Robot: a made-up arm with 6 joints.
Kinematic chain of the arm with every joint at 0, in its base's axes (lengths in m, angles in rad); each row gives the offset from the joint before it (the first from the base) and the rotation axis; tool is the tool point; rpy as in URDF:
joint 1: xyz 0 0 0.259 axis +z
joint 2: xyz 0 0 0 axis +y
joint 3: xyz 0.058 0 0.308 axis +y
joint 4: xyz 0.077 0 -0.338 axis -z
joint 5: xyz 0 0 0 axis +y
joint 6: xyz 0.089 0 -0.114 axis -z
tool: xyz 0 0 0 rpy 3.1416 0 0
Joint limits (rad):
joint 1: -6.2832..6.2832
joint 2: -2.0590..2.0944
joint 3: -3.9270..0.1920
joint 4: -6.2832..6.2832
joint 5: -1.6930..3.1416
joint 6: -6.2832..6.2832
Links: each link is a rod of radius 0.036 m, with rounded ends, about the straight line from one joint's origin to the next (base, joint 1, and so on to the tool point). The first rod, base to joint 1, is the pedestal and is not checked.
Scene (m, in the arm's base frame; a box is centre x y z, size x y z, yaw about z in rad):
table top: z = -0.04
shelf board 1: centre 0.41 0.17 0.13 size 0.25 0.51 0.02 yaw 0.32
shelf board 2: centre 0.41 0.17 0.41 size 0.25 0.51 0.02 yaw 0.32
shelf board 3: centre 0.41 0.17 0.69 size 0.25 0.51 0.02 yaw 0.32
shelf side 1: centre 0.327 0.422 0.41 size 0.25 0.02 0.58 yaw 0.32
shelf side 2: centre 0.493 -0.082 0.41 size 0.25 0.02 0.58 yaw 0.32
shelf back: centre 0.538 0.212 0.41 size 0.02 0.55 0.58 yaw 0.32
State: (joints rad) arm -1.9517 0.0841 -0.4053 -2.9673 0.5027 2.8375
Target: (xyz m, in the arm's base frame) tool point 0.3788 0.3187 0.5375
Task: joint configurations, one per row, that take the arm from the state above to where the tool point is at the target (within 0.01 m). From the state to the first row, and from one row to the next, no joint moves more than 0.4 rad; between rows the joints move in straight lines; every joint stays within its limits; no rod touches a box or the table.
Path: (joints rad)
1: -1.9372 -0.2780 -0.3317 -2.9611 0.3981 2.9614
2: -1.9227 -0.6402 -0.2581 -2.9550 0.2936 3.0854
3: -1.9082 -1.0023 -0.1845 -2.9488 0.1890 3.2093
4: -1.8938 -1.3645 -0.1109 -2.9427 0.0845 3.3332
5: -1.5329 -1.3001 -0.1915 -2.9356 0.0997 3.2713
6: -1.1721 -1.2358 -0.2721 -2.9286 0.1149 3.2093
7: -0.8112 -1.1714 -0.3528 -2.9215 0.1302 3.1473
8: -0.4504 -1.1071 -0.4334 -2.9144 0.1454 3.0854
9: -0.0895 -1.0427 -0.5140 -2.9074 0.1606 3.0234
10: 0.2713 -0.9784 -0.5947 -2.9003 0.1759 2.9614
11: 0.6322 -0.9141 -0.6753 -2.8932 0.1911 2.8995
12: 0.9930 -0.8497 -0.7559 -2.8862 0.2063 2.8375
13: 0.8444 -0.5036 -0.9780 -2.9044 0.4059 2.8375
14: 0.6958 -0.1575 -1.2000 -2.9226 0.6055 2.8375

